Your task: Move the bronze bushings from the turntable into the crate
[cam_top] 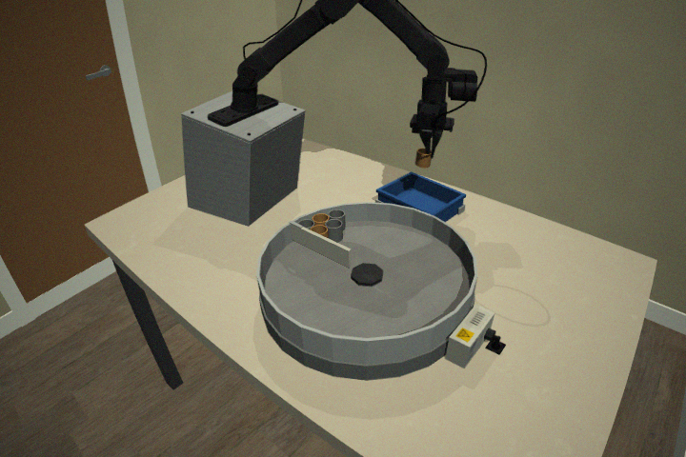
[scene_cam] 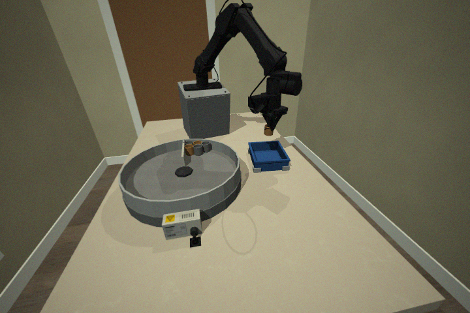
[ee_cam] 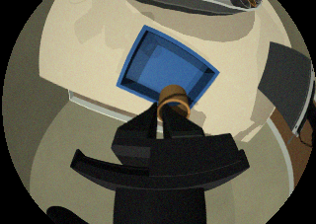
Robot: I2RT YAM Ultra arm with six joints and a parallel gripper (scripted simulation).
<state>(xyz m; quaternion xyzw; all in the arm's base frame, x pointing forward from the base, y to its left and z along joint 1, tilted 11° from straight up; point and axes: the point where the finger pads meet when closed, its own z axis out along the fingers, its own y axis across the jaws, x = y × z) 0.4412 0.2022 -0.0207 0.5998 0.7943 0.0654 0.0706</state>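
Right now my hand is 140 mm above the blue crate, 20 mm past it and 10 mm to the left of it. Also, from my hand: grey turntable 380 mm to the right, 110 mm below, 40 mm ahead.
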